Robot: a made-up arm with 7 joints. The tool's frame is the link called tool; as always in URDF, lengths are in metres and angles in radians. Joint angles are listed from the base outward. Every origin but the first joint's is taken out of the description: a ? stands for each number. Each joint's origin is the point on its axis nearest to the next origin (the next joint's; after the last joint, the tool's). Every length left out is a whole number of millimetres.
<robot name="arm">
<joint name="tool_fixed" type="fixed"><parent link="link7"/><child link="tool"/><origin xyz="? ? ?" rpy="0 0 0"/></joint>
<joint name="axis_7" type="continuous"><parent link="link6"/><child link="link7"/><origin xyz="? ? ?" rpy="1.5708 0 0"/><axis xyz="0 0 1"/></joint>
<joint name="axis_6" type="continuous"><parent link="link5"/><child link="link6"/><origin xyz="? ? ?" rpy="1.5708 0 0"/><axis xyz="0 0 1"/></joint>
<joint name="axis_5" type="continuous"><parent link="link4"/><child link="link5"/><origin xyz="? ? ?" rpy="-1.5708 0 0"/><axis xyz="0 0 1"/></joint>
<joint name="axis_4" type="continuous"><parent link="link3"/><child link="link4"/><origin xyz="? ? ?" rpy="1.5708 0 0"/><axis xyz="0 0 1"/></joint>
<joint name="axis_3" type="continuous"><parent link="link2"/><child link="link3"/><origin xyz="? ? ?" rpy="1.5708 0 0"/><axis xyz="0 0 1"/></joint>
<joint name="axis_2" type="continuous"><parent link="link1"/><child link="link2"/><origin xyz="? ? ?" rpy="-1.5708 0 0"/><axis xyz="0 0 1"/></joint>
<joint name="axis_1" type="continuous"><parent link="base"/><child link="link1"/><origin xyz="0 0 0.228" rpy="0 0 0"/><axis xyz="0 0 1"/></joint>
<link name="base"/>
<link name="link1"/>
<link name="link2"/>
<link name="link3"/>
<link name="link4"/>
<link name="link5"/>
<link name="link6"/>
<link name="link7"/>
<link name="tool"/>
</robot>
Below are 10 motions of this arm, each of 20 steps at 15 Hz.
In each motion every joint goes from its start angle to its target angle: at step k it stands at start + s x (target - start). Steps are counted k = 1, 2, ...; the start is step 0. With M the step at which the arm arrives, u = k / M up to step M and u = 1 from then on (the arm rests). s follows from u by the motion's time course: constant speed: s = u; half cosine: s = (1 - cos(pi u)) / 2; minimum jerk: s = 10 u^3 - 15 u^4 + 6 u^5.
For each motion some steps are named. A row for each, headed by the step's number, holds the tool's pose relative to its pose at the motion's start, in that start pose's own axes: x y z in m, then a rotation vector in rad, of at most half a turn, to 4 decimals.
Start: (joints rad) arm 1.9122 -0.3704 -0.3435 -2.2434 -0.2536 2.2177 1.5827
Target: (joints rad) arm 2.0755 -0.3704 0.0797 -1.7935 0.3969 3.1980 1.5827
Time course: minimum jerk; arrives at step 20
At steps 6, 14, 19, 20:
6: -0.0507 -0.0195 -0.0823 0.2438 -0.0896 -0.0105
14: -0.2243 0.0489 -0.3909 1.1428 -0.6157 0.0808
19: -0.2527 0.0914 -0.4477 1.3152 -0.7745 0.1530
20: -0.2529 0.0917 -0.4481 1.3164 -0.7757 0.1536

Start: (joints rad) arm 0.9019 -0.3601 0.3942 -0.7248 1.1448 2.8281 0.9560
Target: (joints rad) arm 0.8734 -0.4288 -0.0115 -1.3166 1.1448 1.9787 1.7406
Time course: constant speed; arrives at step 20
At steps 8, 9, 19, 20:
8: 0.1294 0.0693 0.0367 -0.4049 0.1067 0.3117
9: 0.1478 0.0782 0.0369 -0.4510 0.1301 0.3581
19: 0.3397 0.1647 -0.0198 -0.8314 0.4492 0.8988
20: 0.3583 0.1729 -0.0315 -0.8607 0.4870 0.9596

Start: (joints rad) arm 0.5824 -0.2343 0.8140 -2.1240 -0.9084 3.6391 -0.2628
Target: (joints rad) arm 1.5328 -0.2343 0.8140 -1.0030 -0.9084 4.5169 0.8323
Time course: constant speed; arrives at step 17
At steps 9, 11, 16, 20:
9: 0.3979 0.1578 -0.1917 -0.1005 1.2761 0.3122
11: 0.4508 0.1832 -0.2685 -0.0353 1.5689 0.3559
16: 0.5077 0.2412 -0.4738 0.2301 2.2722 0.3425
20: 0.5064 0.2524 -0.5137 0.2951 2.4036 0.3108

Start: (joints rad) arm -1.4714 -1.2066 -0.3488 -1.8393 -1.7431 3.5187 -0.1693
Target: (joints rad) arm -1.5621 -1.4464 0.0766 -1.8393 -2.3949 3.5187 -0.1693
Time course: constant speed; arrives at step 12
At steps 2, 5, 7, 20:
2: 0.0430 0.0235 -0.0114 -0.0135 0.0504 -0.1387
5: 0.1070 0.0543 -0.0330 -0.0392 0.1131 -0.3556
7: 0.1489 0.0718 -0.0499 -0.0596 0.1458 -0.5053
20: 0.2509 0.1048 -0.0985 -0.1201 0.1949 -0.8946

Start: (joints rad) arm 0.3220 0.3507 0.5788 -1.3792 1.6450 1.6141 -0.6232
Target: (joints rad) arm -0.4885 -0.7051 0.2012 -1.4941 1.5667 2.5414 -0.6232
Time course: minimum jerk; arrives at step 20
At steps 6, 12, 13, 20:
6: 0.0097 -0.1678 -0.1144 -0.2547 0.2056 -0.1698
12: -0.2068 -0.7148 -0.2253 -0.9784 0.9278 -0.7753
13: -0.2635 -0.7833 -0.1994 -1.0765 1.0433 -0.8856
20: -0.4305 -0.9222 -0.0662 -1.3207 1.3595 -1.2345

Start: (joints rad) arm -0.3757 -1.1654 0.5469 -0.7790 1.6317 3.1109 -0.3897
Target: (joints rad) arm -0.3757 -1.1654 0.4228 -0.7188 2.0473 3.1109 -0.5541
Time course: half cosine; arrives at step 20
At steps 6, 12, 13, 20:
6: 0.0094 0.0039 -0.0041 0.0084 0.0216 0.0330
12: 0.0271 0.0105 -0.0127 0.0304 0.0667 0.1038
13: 0.0296 0.0113 -0.0140 0.0344 0.0737 0.1151
20: 0.0383 0.0137 -0.0189 0.0507 0.0995 0.1575

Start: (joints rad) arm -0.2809 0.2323 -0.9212 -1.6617 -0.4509 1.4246 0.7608
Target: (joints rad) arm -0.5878 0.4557 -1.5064 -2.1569 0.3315 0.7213 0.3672
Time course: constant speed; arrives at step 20
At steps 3, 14, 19, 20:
3: 0.0567 0.0252 0.1257 -0.0728 -0.2725 0.0021
14: 0.0848 0.2200 0.5491 0.0100 -1.2828 0.0577
19: 0.0176 0.3245 0.6887 0.2551 -1.6849 0.1125
20: 0.0001 0.3444 0.7115 0.3207 -1.7555 0.1257

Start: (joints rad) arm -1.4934 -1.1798 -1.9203 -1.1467 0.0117 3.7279 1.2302
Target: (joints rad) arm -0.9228 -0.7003 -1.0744 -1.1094 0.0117 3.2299 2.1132
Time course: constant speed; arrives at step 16
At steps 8, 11, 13, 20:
8: -0.5051 -0.0634 -0.1209 -0.3832 -0.6247 0.6873
11: -0.6599 -0.1117 -0.2350 -0.6203 -0.8349 0.9098
13: -0.7447 -0.1533 -0.3264 -0.8058 -0.9646 1.0399
20: -0.8384 -0.2301 -0.4786 -1.1235 -1.1407 1.1983

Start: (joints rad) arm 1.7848 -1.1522 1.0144 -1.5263 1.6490 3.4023 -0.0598
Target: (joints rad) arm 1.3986 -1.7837 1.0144 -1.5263 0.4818 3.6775 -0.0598
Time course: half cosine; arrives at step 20
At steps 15, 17, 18, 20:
15: -0.3539 -0.0297 -0.1218 0.5811 0.2383 -1.5171
17: -0.3994 -0.0041 -0.1353 0.6675 0.2390 -1.6716
18: -0.4138 0.0056 -0.1398 0.6969 0.2378 -1.7214
20: -0.4255 0.0139 -0.1434 0.7214 0.2362 -1.7618

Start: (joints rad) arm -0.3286 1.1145 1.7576 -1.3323 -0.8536 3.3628 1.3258
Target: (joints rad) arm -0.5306 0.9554 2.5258 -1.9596 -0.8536 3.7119 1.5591
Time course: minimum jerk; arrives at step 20
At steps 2, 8, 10, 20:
2: -0.0041 -0.0031 0.0000 0.0064 -0.0056 0.0033
8: -0.1581 -0.1163 -0.0226 0.2233 -0.2242 0.1121
10: -0.2525 -0.1778 -0.0577 0.3370 -0.3696 0.1659
20: -0.5016 -0.2913 -0.2304 0.5731 -0.8232 0.2734

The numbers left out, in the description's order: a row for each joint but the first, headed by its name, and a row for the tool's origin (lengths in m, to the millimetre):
tool: 0 0 0
axis_7: 0.125 0 0
axis_6: 0 0 0
axis_5: -0.131 0.61 0
axis_4: 0.102 0 0
axis_3: 0 -0.329 0
axis_2: 0 0 0

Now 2 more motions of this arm.
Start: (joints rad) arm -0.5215 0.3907 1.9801 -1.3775 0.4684 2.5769 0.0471
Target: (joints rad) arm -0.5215 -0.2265 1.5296 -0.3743 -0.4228 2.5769 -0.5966
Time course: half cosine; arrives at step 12
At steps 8, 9, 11, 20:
8: -0.0827 -0.4471 -0.2003 -0.7622 0.5525 -1.4994
9: -0.1451 -0.5130 -0.2126 -0.8996 0.6270 -1.6937
11: -0.2391 -0.5870 -0.2217 -1.0843 0.7270 -1.9224
20: -0.2527 -0.5959 -0.2223 -1.1098 0.7410 -1.9510

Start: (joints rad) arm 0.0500 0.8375 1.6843 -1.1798 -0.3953 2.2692 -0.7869
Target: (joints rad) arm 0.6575 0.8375 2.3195 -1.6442 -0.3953 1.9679 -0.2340
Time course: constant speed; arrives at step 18
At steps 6, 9, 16, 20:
6: 0.1821 -0.2685 0.1126 0.4372 0.0360 -0.0636
9: 0.2533 -0.4242 0.1153 0.6402 0.0240 -0.1213
16: 0.3393 -0.7795 -0.0151 1.0440 -0.0540 -0.3294
20: 0.3400 -0.8669 -0.0822 1.1365 -0.0825 -0.4073

